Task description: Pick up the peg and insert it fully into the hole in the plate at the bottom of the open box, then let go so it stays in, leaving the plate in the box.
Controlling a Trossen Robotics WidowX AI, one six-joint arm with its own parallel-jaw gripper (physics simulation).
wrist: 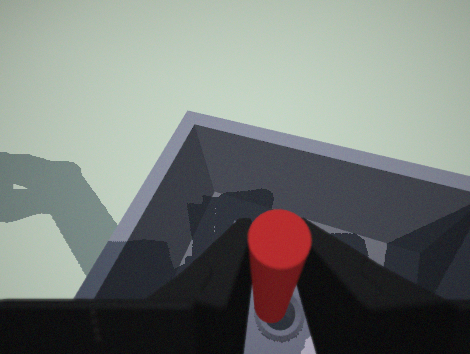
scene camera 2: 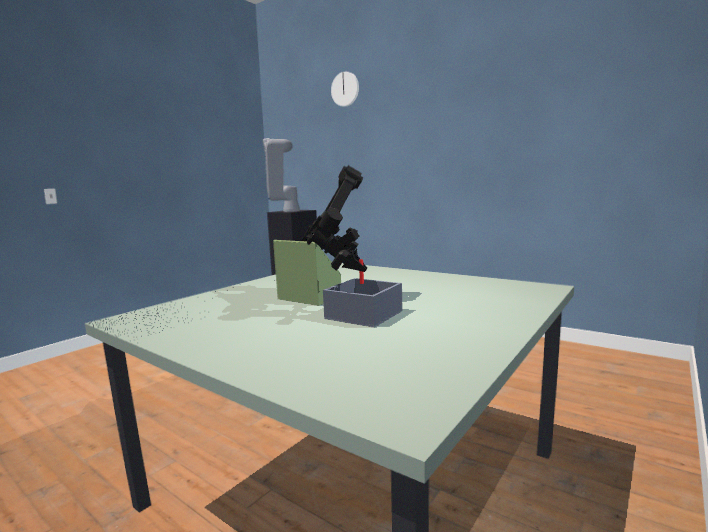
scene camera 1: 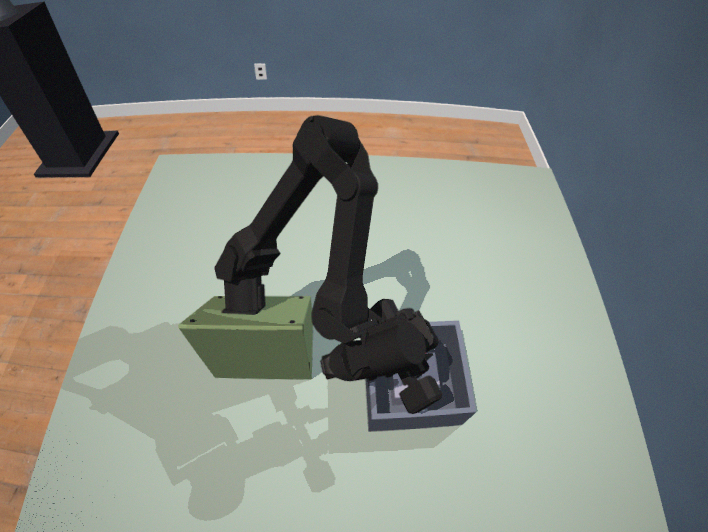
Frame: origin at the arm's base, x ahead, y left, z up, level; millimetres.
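Where they show: gripper, fingertip midpoint: (wrist: 270, 230) (scene camera 2: 366, 270) (scene camera 1: 428, 351); arm's base, origin of the base link: (scene camera 2: 305, 256) (scene camera 1: 244, 309).
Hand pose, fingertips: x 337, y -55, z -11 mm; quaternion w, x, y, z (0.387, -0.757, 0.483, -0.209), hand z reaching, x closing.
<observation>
Each offset is from my fingertips to the top centre of the thing. Level surfaces: height alone.
The open box @(8 mm back, 9 mm right, 54 mm down) (scene camera 1: 423, 421) (scene camera 2: 349, 308) (wrist: 325, 147) is grey-blue and stands on the table. My gripper (scene camera 2: 361, 264) (wrist: 270, 230) is shut on the red peg @(14 mm back, 7 mm right, 35 mm up) (scene camera 2: 361, 276) (wrist: 278, 240) above the box; its fingers are hidden behind the wrist in scene camera 1. The peg looks about upright in scene camera 2, its visible lower end near the rim height. In the wrist view, a strip of the pale plate @(8 mm back, 9 mm right, 91 mm down) (wrist: 260, 343) shows between the fingers, with the dark round hole (wrist: 286, 321). The peg's far end overlaps the hole's left part there. The remaining gap is hard to judge.
The arm stands on a green block (scene camera 1: 257, 351) (scene camera 2: 295, 271) beside the box. The box's raised walls surround the plate. A black pedestal (scene camera 1: 62, 102) (scene camera 2: 291, 225) with a grey arm (scene camera 2: 275, 171) on it stands beyond the table @(151 mm down) (scene camera 1: 515, 257) (scene camera 2: 457, 343).
</observation>
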